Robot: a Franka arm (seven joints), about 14 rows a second.
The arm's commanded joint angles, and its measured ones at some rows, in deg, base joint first. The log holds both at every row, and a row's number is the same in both.
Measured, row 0:
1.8 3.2 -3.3 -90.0 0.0 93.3 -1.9
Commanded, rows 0 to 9:
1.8 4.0 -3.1 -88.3 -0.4 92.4 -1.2
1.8 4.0 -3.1 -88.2 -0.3 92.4 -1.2
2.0 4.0 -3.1 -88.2 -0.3 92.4 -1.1
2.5 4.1 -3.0 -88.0 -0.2 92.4 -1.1
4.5 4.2 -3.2 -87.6 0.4 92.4 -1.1
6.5 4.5 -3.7 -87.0 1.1 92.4 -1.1
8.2 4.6 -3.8 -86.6 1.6 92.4 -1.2
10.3 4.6 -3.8 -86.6 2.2 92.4 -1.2
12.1 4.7 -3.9 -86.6 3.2 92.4 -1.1
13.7 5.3 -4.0 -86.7 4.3 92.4 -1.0
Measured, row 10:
10.6 3.6 -3.2 -88.6 2.1 93.3 -1.9
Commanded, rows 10 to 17:
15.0 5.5 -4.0 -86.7 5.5 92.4 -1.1
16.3 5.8 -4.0 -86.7 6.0 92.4 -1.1
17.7 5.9 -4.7 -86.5 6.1 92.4 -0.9
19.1 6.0 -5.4 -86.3 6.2 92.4 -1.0
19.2 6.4 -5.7 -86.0 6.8 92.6 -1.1
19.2 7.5 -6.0 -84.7 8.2 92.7 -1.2
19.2 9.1 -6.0 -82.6 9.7 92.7 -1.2
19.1 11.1 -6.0 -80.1 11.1 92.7 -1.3
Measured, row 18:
18.4 6.6 -4.8 -86.4 8.2 93.4 -1.7
